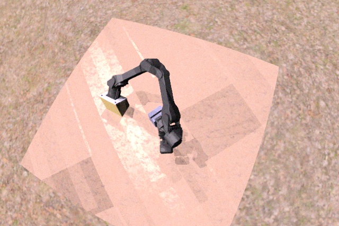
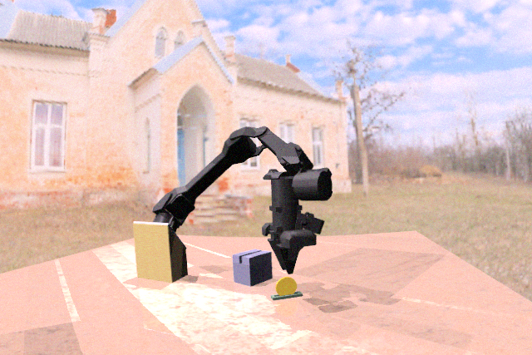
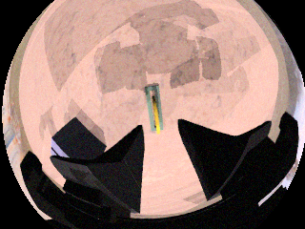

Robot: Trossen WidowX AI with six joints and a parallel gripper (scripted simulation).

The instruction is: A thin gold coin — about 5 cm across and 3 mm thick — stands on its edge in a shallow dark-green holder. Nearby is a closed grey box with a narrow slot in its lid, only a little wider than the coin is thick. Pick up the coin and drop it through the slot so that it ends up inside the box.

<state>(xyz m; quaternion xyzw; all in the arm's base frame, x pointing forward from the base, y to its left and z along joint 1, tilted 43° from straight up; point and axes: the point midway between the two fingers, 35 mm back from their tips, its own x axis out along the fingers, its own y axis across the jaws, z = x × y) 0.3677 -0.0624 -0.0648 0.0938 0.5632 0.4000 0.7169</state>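
Right now the gold coin is 4 cm below my gripper tip.
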